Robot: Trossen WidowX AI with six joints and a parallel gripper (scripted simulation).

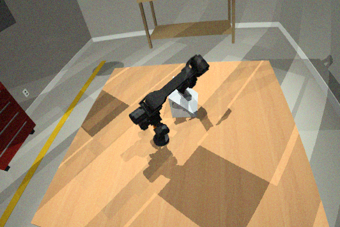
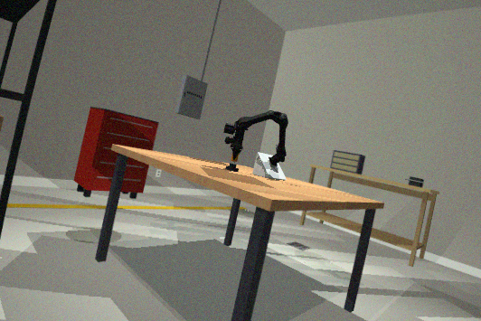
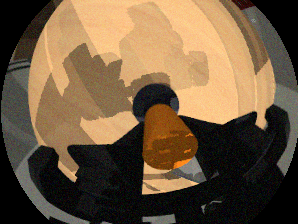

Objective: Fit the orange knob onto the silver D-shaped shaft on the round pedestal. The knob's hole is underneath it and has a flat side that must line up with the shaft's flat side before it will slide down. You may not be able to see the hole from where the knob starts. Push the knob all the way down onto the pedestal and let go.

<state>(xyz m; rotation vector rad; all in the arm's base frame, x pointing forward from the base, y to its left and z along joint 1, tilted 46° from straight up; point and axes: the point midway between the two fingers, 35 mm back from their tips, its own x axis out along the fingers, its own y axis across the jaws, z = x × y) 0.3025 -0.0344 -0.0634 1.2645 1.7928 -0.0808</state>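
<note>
Right now my gripper tip is 3 cm below the orange knob. Round my gripper tip: dark round pedestal: 4 cm below.
</note>
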